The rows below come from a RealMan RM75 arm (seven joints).
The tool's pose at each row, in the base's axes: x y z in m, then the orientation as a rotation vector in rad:
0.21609, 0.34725, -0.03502, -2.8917, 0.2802, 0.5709
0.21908, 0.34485, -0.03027, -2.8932, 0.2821, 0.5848
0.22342, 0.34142, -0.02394, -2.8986, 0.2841, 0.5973
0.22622, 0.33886, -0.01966, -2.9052, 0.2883, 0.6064
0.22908, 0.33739, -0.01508, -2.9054, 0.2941, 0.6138
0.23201, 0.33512, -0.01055, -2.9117, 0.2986, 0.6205
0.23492, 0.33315, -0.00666, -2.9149, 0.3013, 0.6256
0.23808, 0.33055, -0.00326, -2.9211, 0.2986, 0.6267
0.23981, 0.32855, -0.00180, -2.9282, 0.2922, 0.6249
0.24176, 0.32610, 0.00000, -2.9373, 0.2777, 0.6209
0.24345, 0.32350, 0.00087, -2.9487, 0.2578, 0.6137
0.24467, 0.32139, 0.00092, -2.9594, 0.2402, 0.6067
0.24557, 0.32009, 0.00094, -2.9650, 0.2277, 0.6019
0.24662, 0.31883, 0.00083, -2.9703, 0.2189, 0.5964
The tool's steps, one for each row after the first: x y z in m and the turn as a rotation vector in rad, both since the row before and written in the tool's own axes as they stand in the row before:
0.00122, 0.00100, -0.00590, -0.0047, -0.0084, 0.0028
0.00192, 0.00152, -0.00804, -0.0081, -0.0066, 0.0032
0.00118, 0.00133, -0.00544, -0.0084, -0.0040, 0.0045
0.00093, 0.00026, -0.00551, -0.0018, -0.0043, 0.0046
0.00111, 0.00104, -0.00565, -0.0075, -0.0025, 0.0044
0.00130, 0.00085, -0.00501, -0.0042, -0.0023, 0.0027
0.00183, 0.00147, -0.00477, -0.0063, 0.0006, -0.0009
0.00126, 0.00142, -0.00235, -0.0066, 0.0024, -0.0035
0.00139, 0.00180, -0.00280, -0.0083, 0.0038, -0.0088
0.00156, 0.00212, -0.00186, -0.0101, 0.0060, -0.0122
0.00138, 0.00183, -0.00083, -0.0095, 0.0059, -0.0107
0.00098, 0.00112, -0.00054, -0.0049, 0.0036, -0.0078
0.00116, 0.00107, -0.00047, -0.0043, 0.0042, -0.0054

